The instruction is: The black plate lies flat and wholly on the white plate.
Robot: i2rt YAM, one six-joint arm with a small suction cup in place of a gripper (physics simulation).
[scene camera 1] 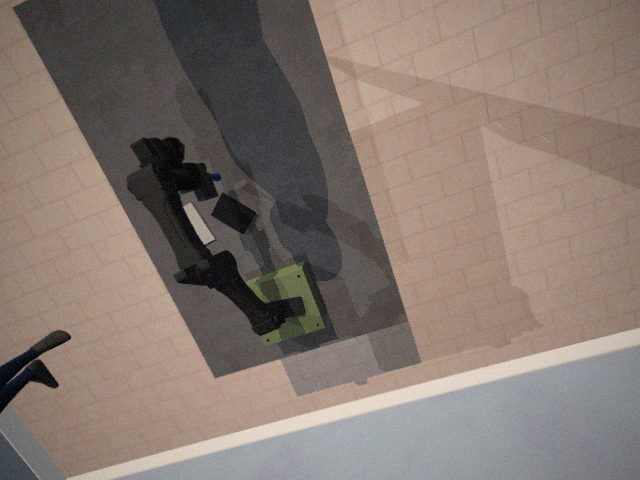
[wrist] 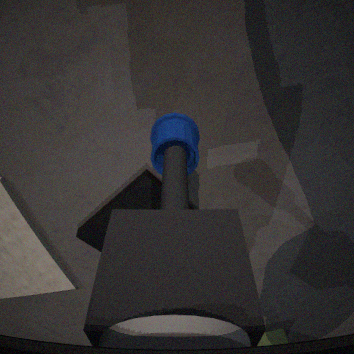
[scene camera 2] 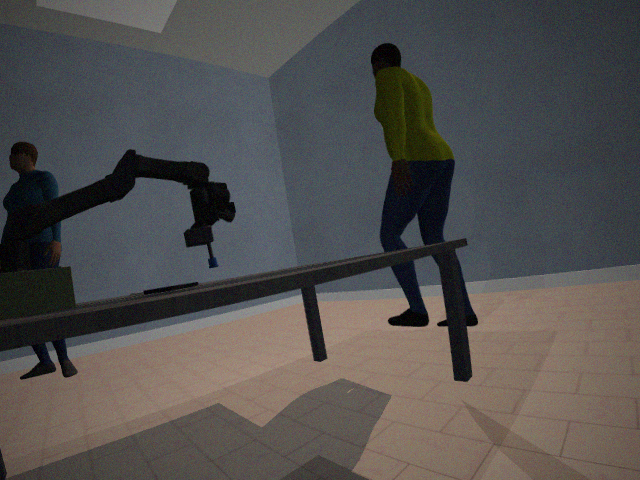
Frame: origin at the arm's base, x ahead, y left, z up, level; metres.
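Seen in the pictures: hand at its tool point: [scene camera 1: 217, 176] [wrist: 174, 134] [scene camera 2: 213, 267]; arm's base at its link origin: [scene camera 1: 277, 309] [scene camera 2: 16, 276].
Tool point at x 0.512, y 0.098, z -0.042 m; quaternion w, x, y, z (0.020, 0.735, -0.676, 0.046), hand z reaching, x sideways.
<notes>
Pixels of each thing's top centre, then the offset from my tool point to it.
- black plate at its top centre: [wrist: 162, 246] [scene camera 2: 171, 286] [scene camera 1: 232, 213] 0.136 m back, 0.002 m right, 0.037 m down
- white plate at its top centre: [scene camera 1: 190, 228] 0.157 m back, 0.178 m left, 0.042 m down
The black plate [scene camera 1: 234, 212] [scene camera 2: 171, 288] [wrist: 131, 200] lies flat on the dark table, beside the white plate and apart from it; in the wrist view the gripper's body hides much of it. The white plate [scene camera 1: 198, 223] [wrist: 27, 255] lies on the table, partly under the arm in scene camera 1 and cut off at the left edge of the wrist view. My gripper, a blue suction cup [scene camera 1: 216, 176] [scene camera 2: 212, 262] [wrist: 175, 142], hangs in the air above the table, a little off the black plate's edge. It is open, with nothing on the cup.
The arm stands on a green base block [scene camera 1: 310, 304] [scene camera 2: 36, 291] at one end of the long table [scene camera 1: 118, 93] [scene camera 2: 382, 258]. A person in a yellow top [scene camera 2: 413, 113] stands behind the table's far end, another person in blue [scene camera 2: 43, 191] behind the arm. Large shadows cross the table.
</notes>
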